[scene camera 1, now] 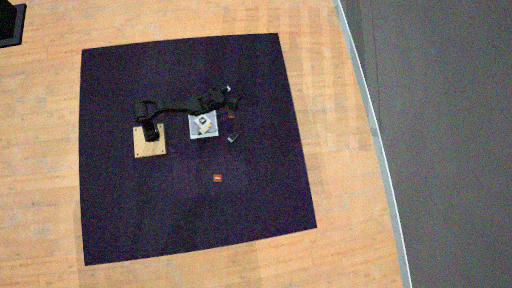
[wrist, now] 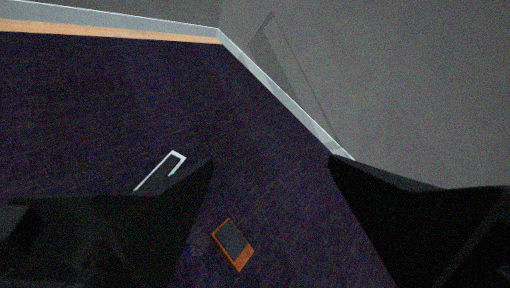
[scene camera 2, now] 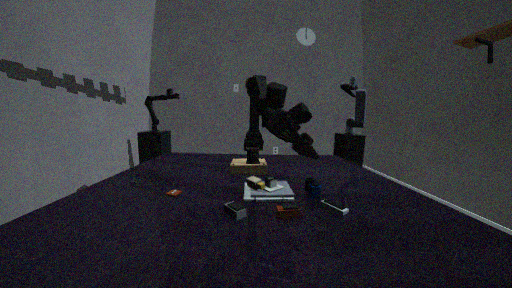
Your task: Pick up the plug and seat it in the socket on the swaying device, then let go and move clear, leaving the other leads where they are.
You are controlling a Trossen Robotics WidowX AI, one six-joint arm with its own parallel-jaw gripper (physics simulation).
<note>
The gripper [scene camera 2: 312, 152] is open, with nothing in its grasp.
The gripper is seen too in the wrist view [wrist: 269, 161].
</note>
